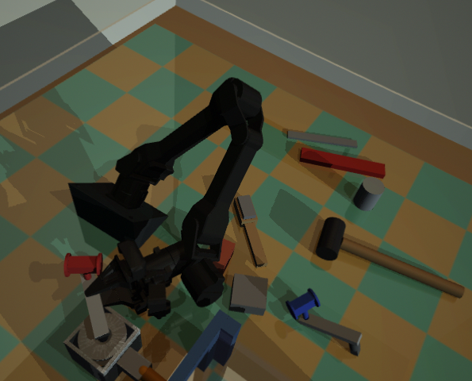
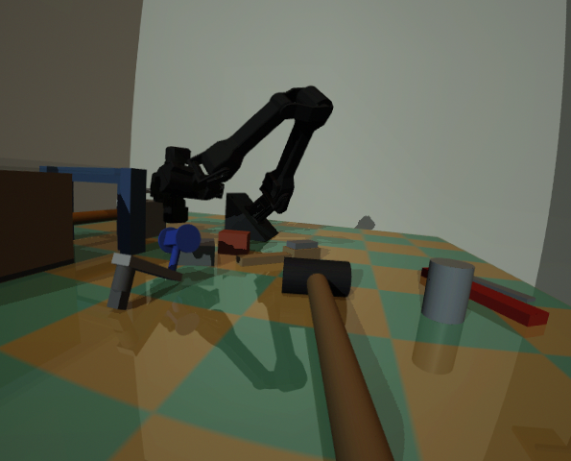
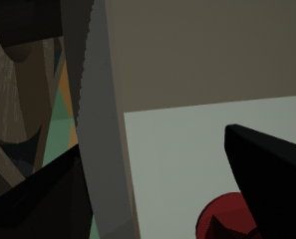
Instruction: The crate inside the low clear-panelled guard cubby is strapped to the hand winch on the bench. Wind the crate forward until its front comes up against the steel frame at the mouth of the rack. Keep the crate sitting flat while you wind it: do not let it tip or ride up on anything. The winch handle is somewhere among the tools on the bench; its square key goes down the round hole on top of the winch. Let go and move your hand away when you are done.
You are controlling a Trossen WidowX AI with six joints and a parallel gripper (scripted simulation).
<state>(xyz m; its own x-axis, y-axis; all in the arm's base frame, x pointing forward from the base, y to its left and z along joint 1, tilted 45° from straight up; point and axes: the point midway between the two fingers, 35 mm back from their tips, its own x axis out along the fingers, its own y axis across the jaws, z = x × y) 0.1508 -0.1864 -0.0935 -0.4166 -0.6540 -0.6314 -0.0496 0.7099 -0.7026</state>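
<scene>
The red-knobbed winch handle is 10 mm behind my gripper tip, 10 mm to the left of it and 10 mm below it. Round my gripper tip: red cylindrical grip (40 mm behind, 40 mm to the left, 20 mm above); then grey block (200 mm ahead, 230 mm to the left, 120 mm below); then boxy winch (30 mm ahead, 30 mm to the right, 100 mm below).
</scene>
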